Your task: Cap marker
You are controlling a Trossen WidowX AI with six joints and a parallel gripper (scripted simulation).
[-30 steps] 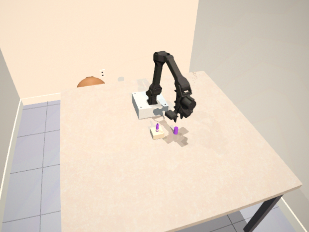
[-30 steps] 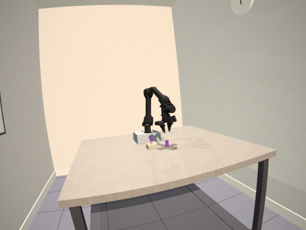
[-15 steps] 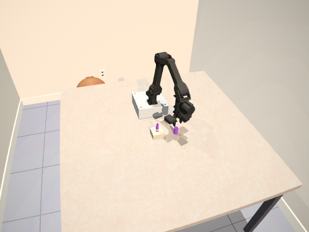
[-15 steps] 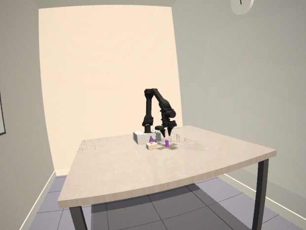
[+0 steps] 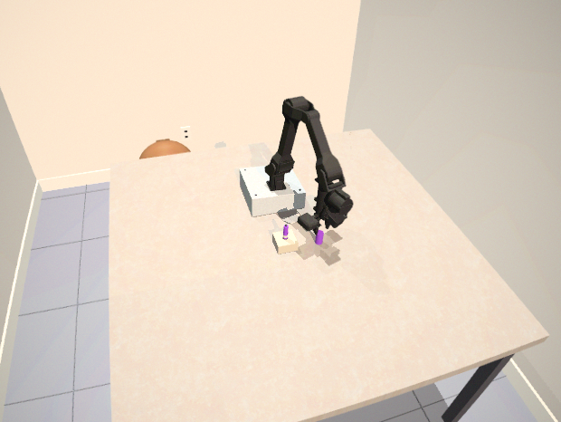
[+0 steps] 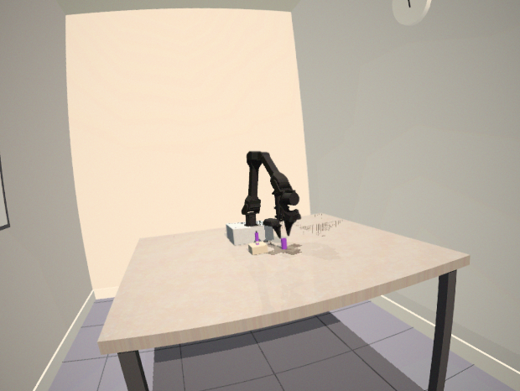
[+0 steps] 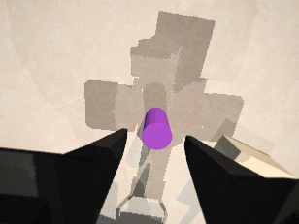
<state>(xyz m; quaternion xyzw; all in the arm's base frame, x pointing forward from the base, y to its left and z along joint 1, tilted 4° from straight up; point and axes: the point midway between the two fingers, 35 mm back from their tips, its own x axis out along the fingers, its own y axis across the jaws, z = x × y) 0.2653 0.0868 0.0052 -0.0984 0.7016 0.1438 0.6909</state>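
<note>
Now: gripper tip 3 cm above the purple cap. The rest, counted from my gripper tip: holder block 2 cm behind, 13 cm to the right, 4 cm below.
</note>
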